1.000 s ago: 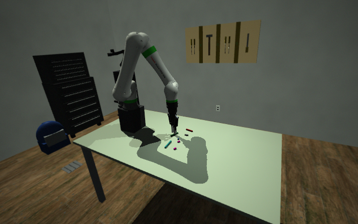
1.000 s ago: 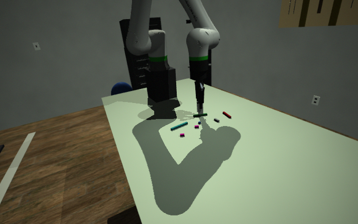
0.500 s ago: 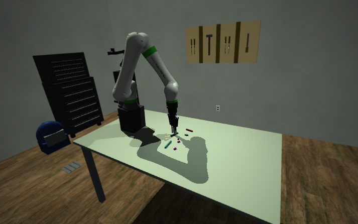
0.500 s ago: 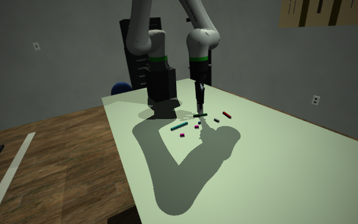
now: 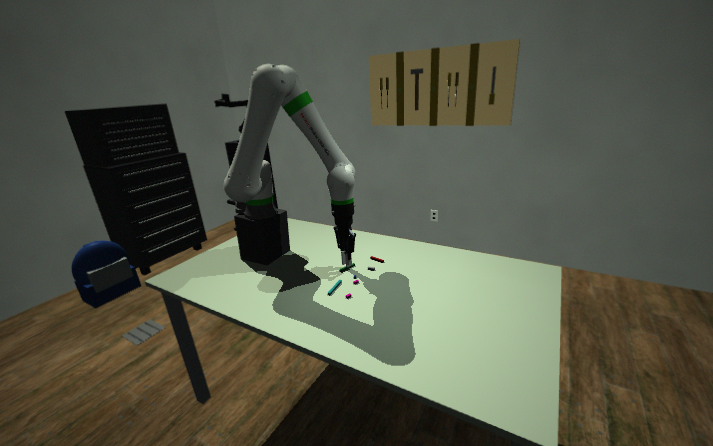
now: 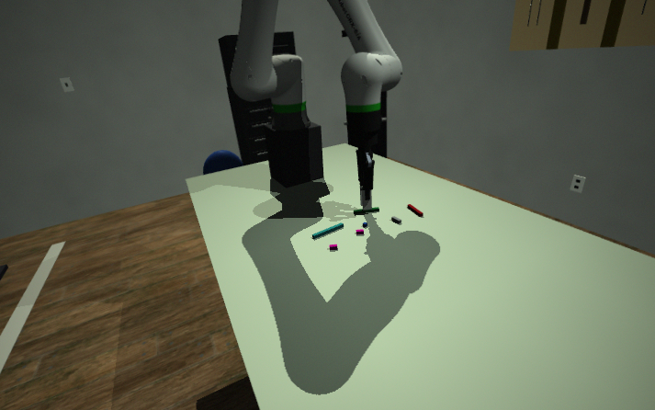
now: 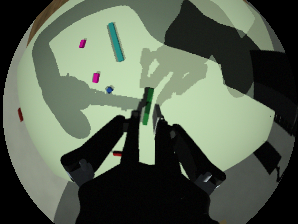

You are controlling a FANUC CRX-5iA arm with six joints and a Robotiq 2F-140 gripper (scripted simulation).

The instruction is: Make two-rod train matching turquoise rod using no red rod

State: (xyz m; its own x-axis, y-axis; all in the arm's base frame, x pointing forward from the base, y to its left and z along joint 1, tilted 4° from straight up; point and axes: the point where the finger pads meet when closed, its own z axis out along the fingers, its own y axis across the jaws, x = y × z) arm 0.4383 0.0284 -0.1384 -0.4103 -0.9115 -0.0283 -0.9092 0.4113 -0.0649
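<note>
Right now my hand is 5 cm above the green rod. Round my hand: blue rod 7 cm ahead, 6 cm to the right, 5 cm below; then grey rod 10 cm ahead, 3 cm to the left, 5 cm below; then red rod 9 cm ahead, 11 cm to the left, 5 cm below.
</note>
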